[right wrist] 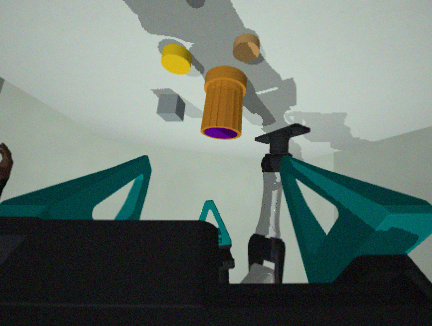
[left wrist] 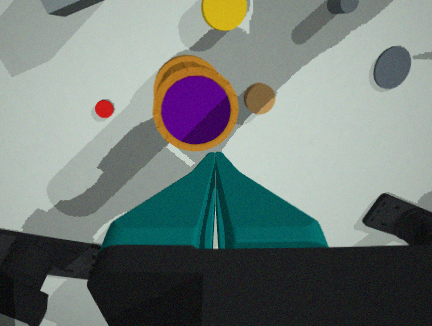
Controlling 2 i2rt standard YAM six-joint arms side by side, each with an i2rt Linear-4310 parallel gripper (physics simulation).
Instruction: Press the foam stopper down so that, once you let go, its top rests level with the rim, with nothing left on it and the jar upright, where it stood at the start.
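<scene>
The orange jar point(left wrist: 233, 110) point(right wrist: 223, 107) stands upright on the table. The purple foam stopper point(left wrist: 195, 110) point(right wrist: 220, 133) fills its mouth; its top looks close to the rim, with nothing on it, and a shadow crosses it. Whether it is exactly level I cannot tell. My left gripper point(left wrist: 215, 163) is shut and empty; in the left wrist view its tips show just below the jar's rim, apart from the stopper. One of its fingers also shows low in the right wrist view. My right gripper point(right wrist: 215, 162) is open and empty, with the jar beyond and between its fingertips in view.
A yellow disc point(left wrist: 224, 11) point(right wrist: 176, 59) and a tan disc point(left wrist: 259, 98) point(right wrist: 246, 48) lie near the jar. A red disc point(left wrist: 104, 108) lies left. A grey disc point(left wrist: 392, 67) is at the right. A grey block point(right wrist: 170, 107) also stands on the table.
</scene>
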